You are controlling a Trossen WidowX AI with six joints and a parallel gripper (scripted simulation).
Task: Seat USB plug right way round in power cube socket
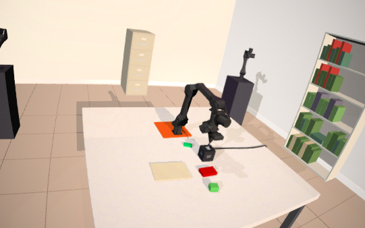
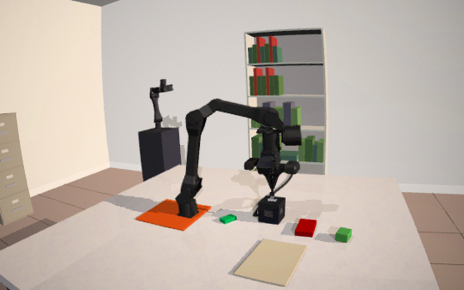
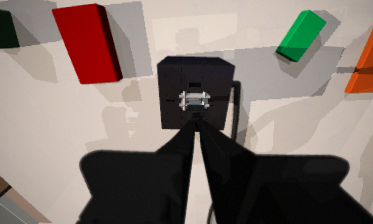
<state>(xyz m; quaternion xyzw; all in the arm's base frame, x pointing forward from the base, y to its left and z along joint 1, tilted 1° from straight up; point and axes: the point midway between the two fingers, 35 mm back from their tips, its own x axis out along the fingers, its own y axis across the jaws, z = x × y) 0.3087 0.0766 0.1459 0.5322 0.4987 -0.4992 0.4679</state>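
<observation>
My gripper tip is 20 mm above the silver USB plug. Round my gripper tip: green block 150 mm behind, 110 mm below, 60 mm to the right; then red block 140 mm ahead, 110 mm below, 60 mm to the right; then beige paper sheet 270 mm to the right, 120 mm below, 90 mm ahead.
</observation>
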